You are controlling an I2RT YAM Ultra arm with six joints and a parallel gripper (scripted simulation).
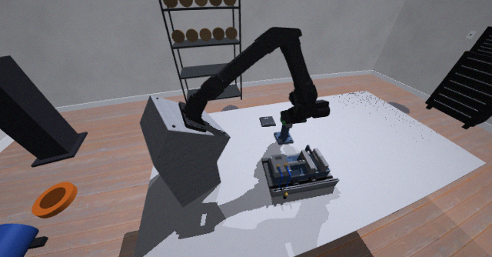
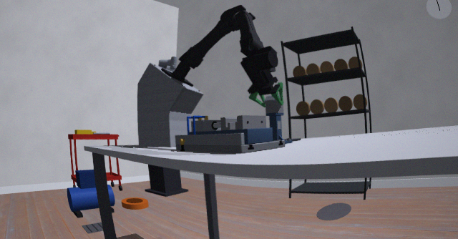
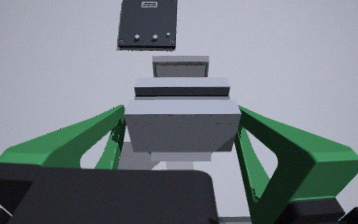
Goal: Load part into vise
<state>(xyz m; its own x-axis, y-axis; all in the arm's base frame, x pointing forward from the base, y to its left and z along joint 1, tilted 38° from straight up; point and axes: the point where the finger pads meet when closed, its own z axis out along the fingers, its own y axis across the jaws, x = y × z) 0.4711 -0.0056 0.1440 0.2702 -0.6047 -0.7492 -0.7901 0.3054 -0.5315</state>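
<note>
The part is 1 cm to the left of my hand and 1 cm above it. The rest, counted from my hand: cylinder rod (21 cm to the right, 8 cm behind, 7 cm below); work stop (18 cm to the right, 6 cm below, 1 cm ahead); moving jaw (22 cm to the right, 7 cm below, 3 cm behind).
</note>
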